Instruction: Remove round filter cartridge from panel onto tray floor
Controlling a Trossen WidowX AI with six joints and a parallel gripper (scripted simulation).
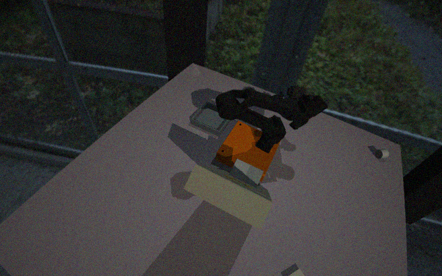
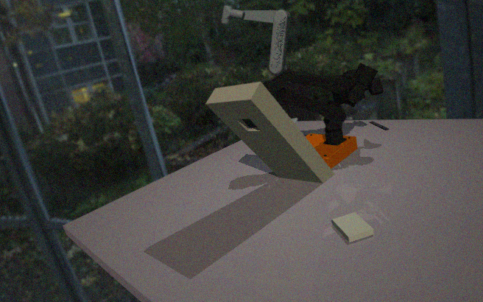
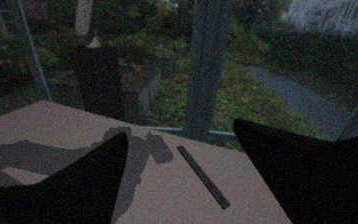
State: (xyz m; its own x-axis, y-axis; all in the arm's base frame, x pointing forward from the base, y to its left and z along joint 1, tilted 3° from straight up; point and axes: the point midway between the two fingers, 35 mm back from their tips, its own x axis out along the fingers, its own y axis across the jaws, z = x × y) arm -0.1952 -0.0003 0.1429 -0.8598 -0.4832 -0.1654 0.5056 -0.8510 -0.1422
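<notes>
The round filter cartridge is 60 cm ahead of my gripper tip, 4 cm to the left of it and 7 cm above it. Also, from my gripper tip: tray (19 cm ahead, 28 cm to the right, 18 cm below).
</notes>
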